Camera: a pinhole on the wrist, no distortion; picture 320 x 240 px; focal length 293.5 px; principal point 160.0 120.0 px. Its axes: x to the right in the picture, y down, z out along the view. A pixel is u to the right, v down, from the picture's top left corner.
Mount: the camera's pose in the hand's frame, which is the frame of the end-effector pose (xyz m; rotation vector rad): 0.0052 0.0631 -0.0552 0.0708 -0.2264 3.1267
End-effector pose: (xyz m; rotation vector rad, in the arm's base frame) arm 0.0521 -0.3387 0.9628 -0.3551 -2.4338 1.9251
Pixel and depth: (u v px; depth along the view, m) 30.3 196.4 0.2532
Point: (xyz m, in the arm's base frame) -0.1066 -0.4960 0.9408
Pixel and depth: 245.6 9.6 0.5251
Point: 0.1248 -0.8010 0.6819
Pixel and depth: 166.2 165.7 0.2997
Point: 0.0000 -0.5670 0.9302
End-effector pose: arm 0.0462 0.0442 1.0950 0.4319 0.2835 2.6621
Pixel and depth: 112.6 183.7 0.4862
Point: 0.1376 0.2420 1.4708
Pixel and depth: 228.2 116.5 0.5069
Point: 0.2795 0.0664 1.4919
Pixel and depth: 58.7 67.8 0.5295
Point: -0.0045 0.1285 1.6106
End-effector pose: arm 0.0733 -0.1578 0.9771 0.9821 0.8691 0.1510
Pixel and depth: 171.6 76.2 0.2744
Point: 0.2505 -0.2654 1.0803
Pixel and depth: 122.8 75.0 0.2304
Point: 0.2436 -0.2162 1.0471
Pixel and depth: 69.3 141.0 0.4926
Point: 0.4756 -0.3756 0.9491
